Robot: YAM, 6 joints.
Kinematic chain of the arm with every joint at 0, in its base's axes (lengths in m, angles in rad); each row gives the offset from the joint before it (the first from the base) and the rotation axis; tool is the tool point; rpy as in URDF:
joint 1: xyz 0 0 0.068 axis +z
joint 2: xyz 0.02 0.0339 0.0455 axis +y
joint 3: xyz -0.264 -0.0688 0 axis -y
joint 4: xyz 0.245 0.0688 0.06 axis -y
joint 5: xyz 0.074 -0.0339 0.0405 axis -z
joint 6: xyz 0.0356 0 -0.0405 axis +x
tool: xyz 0 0 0 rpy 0 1.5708 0
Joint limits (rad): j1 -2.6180..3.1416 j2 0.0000..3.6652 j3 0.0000..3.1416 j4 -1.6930..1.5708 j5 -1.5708..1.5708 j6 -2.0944..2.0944
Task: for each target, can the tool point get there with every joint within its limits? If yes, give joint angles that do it. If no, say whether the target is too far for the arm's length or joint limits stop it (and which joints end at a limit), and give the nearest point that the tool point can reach.
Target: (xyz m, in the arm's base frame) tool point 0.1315 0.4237 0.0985
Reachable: yes | joints 1.2728 2.1663 1.1861 0.3620 0.0361 0.2174
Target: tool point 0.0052 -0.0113 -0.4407
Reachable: no: joint limits stop it (at a limit: joint 2) | nearest point 0.0301 -0.0654 -0.3343 | short by 0.122 m
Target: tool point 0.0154 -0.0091 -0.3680
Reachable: no: joint limits stop it (at a limit: joint 2) | nearest point 0.0424 -0.0251 -0.3205 | short by 0.057 m
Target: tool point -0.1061 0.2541 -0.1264
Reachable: yes | joints 1.8414 2.9062 1.3282 -0.8261 -1.3039 1.2572
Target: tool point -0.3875 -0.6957 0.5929
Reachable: no: too far | nearest point -0.2688 -0.4827 0.4423 | short by 0.287 m
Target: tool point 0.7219 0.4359 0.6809
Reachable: no: too far | nearest point 0.4583 0.2767 0.4686 | short by 0.374 m
